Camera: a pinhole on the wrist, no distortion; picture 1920 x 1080 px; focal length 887.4 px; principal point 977.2 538.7 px. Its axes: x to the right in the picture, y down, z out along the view. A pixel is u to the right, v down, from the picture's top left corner.
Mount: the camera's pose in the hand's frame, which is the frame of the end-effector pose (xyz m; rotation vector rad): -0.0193 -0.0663 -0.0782 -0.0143 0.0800 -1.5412
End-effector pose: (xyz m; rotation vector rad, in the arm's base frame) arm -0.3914 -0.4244 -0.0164 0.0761 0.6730 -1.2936
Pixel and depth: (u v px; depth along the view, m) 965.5 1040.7 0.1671
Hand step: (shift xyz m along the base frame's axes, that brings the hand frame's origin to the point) -0.0173 -0.1279 0.0458
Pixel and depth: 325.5 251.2 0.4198
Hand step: 0.3340 0.0343 0.2928
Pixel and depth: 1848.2 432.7 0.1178
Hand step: -0.1566 -0.0508 0.0982
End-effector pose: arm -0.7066 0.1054 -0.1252 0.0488 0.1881 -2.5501
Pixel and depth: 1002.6 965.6 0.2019
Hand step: -0.1172 -0.0024 0.1187
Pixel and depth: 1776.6 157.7 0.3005
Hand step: -0.0918 0.3262 0.2683
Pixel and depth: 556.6 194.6 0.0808
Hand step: 0.0211 0.0513 0.0134
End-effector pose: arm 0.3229 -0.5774 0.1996 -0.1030 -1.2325 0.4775
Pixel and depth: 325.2 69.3 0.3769
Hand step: -0.4025 0.0301 -0.1313
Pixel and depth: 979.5 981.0 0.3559
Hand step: -0.1788 -0.0436 0.2738
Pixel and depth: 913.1 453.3 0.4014
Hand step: -0.2929 -0.1212 0.0989
